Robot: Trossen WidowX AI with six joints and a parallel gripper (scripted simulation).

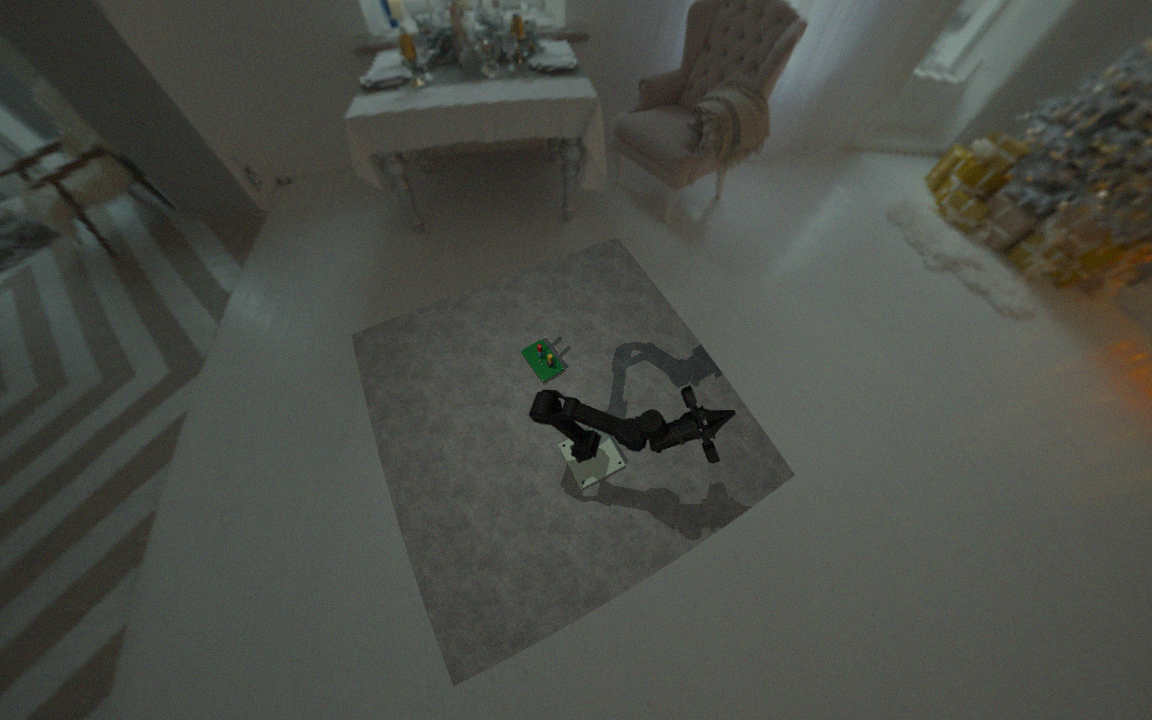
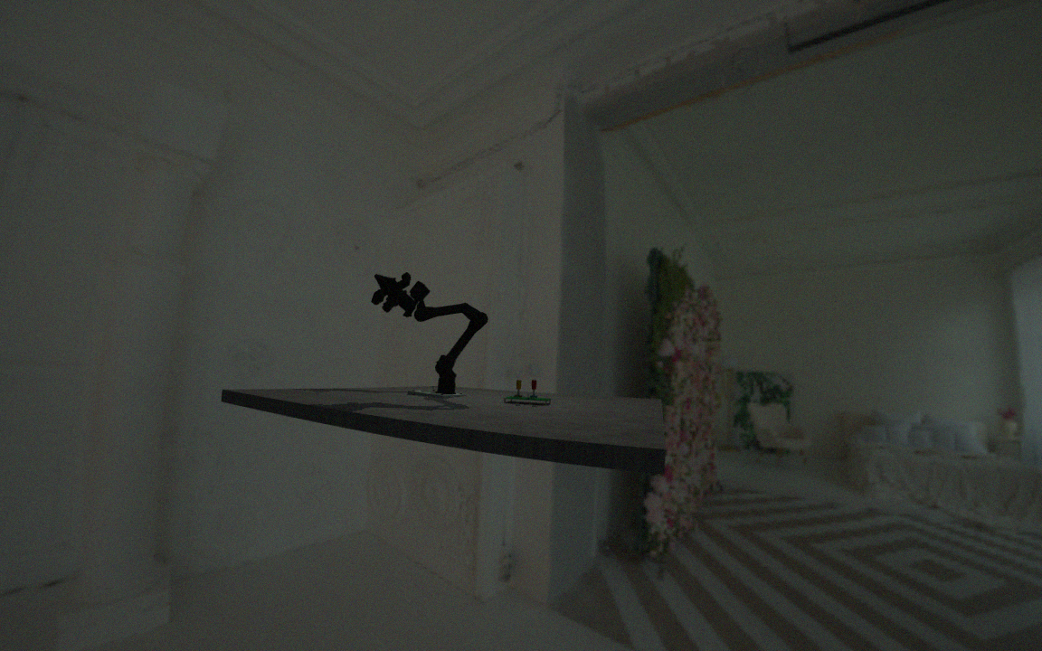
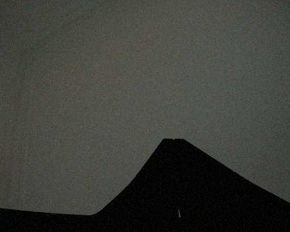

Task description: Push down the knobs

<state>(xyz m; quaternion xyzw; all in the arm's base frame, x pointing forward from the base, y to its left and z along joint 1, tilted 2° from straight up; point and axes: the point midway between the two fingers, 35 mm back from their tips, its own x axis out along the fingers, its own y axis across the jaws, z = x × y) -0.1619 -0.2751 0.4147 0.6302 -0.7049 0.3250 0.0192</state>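
Now: gripper tip 500 mm short of the yellow knob, 260 mm to the right of it and 380 mm above it.
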